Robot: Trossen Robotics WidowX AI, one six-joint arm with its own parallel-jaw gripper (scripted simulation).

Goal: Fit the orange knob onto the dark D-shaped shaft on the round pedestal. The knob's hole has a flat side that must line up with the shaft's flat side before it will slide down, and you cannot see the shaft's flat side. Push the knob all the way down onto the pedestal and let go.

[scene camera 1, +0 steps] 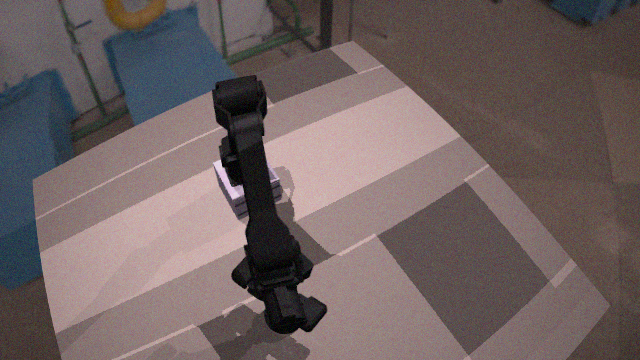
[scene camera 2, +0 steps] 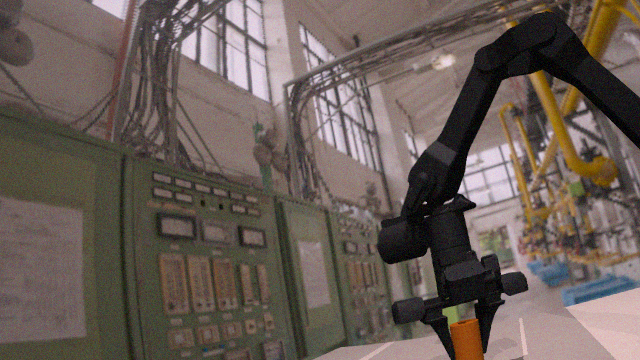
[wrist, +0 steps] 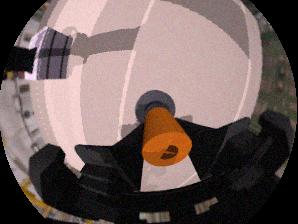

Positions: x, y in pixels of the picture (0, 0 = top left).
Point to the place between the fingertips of the gripper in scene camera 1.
281, 308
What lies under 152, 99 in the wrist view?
A round pedestal.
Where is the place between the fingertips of the gripper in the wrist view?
159, 123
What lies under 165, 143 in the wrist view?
An orange knob.
